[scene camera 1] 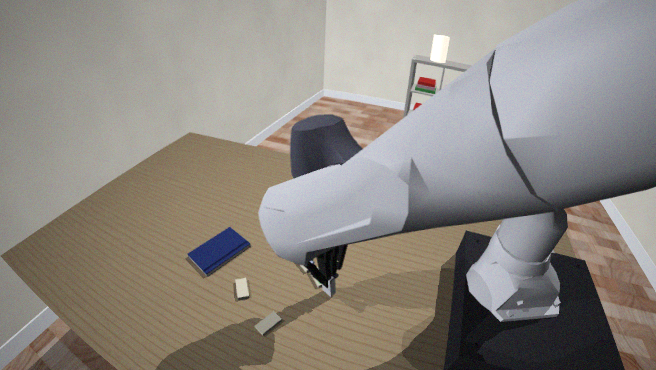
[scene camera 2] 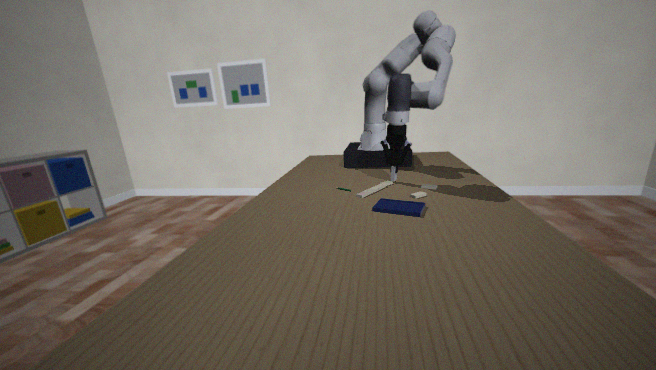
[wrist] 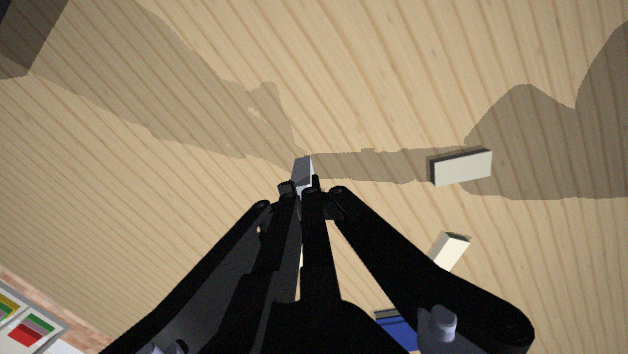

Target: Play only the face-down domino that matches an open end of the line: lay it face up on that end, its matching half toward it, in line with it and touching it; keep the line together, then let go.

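Note:
My gripper (scene camera 1: 329, 288) (scene camera 2: 394, 175) (wrist: 305, 169) is shut with nothing between its fingertips, low over the table at the robot-side end of the domino line. The line (scene camera 1: 317, 284) (scene camera 2: 375, 189) shows as one pale strip in scene camera 2, running up to the fingertips. The fingers and arm hide most of it in the other views, so its pips and any small gap cannot be told. One blank-backed domino (scene camera 1: 242, 288) (scene camera 2: 419, 195) (wrist: 450, 252) lies near the book; another blank-backed domino (scene camera 1: 268, 323) (scene camera 2: 429, 186) (wrist: 462, 167) lies farther from it, in the arm's shadow.
A blue book (scene camera 1: 219, 251) (scene camera 2: 399, 207) (wrist: 397, 330) lies on the table beyond the nearer face-down domino. A thin green stick (scene camera 2: 343, 189) lies on the other side of the line. The robot's black base (scene camera 1: 540, 325) (scene camera 2: 353, 157) stands at the table's end.

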